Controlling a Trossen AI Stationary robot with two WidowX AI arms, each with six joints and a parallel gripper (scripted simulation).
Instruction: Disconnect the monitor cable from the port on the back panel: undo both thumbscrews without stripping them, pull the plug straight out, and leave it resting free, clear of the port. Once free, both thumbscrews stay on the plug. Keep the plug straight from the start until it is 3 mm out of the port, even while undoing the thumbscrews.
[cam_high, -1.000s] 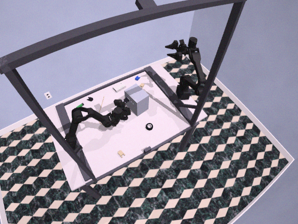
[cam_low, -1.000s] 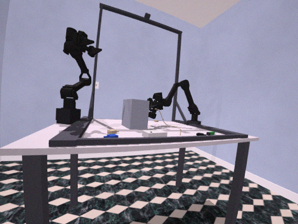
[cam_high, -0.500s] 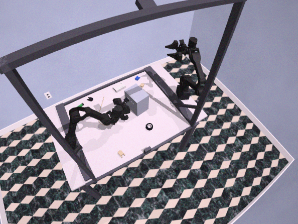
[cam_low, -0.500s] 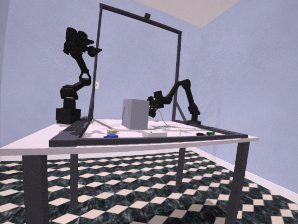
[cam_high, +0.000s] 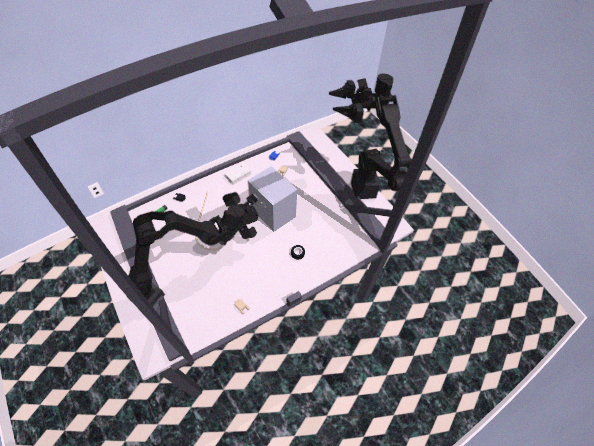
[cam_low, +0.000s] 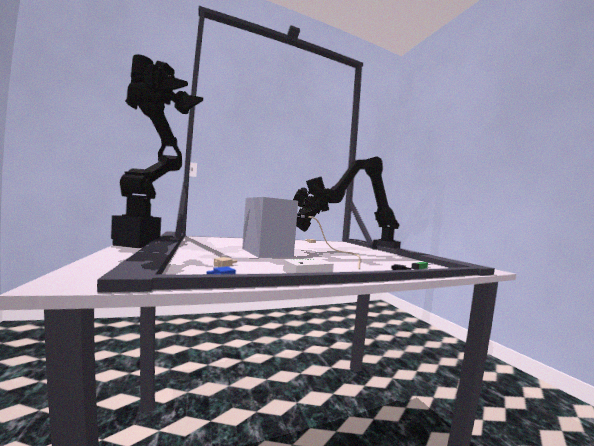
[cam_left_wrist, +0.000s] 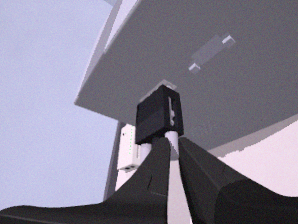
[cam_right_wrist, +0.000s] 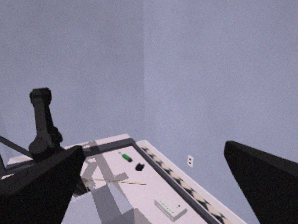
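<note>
Right now my left hand is 130 mm to the left of the grey box, 50 mm above it and 30 mm short of it.
</note>
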